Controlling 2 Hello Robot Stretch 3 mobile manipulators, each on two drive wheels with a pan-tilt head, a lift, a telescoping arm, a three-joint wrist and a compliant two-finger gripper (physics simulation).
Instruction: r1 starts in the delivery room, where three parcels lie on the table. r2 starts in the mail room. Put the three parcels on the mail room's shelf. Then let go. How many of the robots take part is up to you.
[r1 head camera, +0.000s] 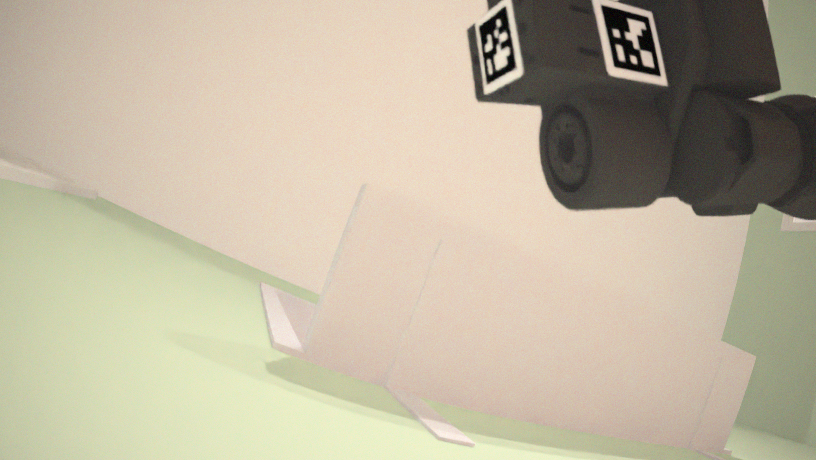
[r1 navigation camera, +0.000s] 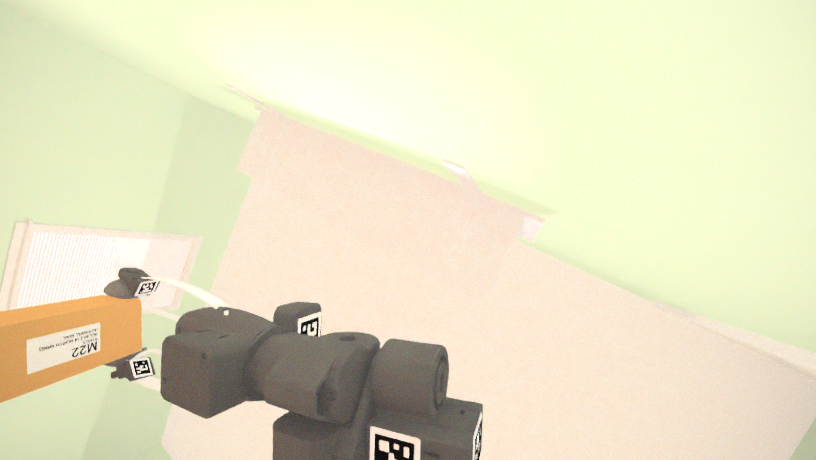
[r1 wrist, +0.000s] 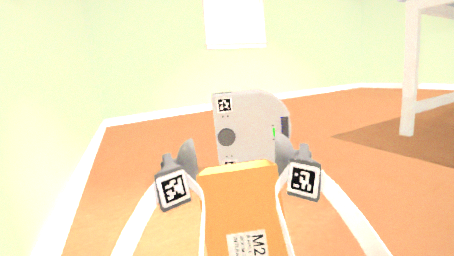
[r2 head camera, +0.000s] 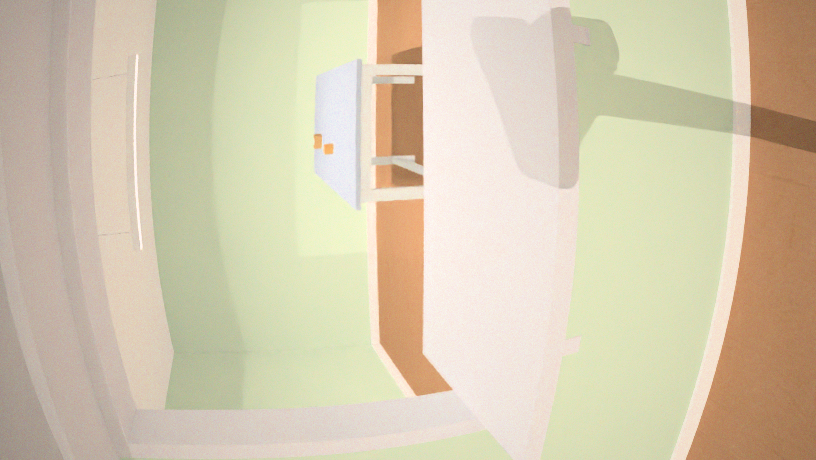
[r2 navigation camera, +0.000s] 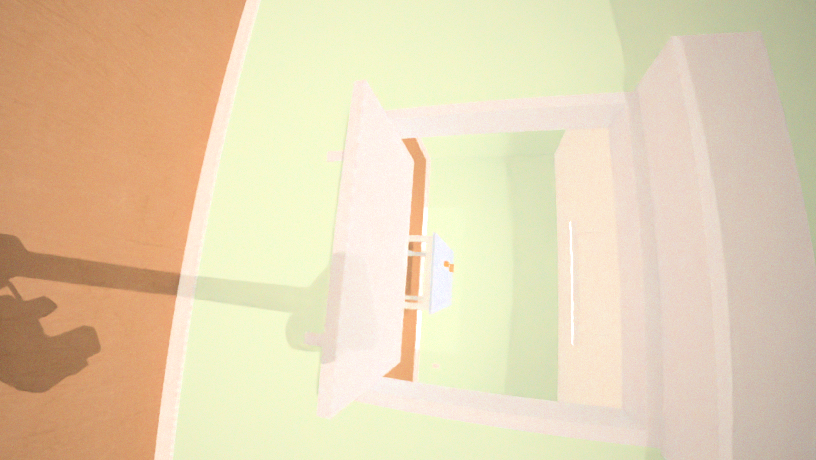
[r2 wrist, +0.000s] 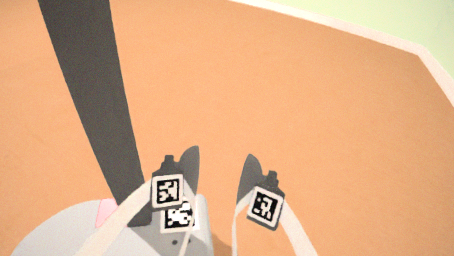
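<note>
r1's gripper (r1 navigation camera: 130, 325) (r1 wrist: 236, 162) is shut on an orange parcel (r1 navigation camera: 14, 342) (r1 wrist: 240, 200) with a white M22 label, held in the air between both fingertips. Two small orange parcels, one (r2 head camera: 317, 141) (r2 navigation camera: 451, 268) near the far edge and another (r2 head camera: 328, 148) (r2 navigation camera: 446, 264) close by, lie on the pale blue table (r2 head camera: 337, 102) (r2 navigation camera: 440, 291), seen through a wall opening. r2's gripper (r2 wrist: 221, 162) is open and empty, above the floor near its own base. r1's gripper does not show in the r2 views. I cannot identify the mail room's shelf.
A broad pale ledge (r2 head camera: 485, 257) (r2 navigation camera: 371, 200) juts out below the framed opening. A large pale surface (r1 head camera: 200, 114) (r1 navigation camera: 354, 228) fills much of r1's upper views. r1's base (r1 wrist: 250, 120) stands beyond its parcel. White table legs (r1 wrist: 411, 70) stand at the right. r2's dark mast (r2 wrist: 90, 85) is beside its gripper.
</note>
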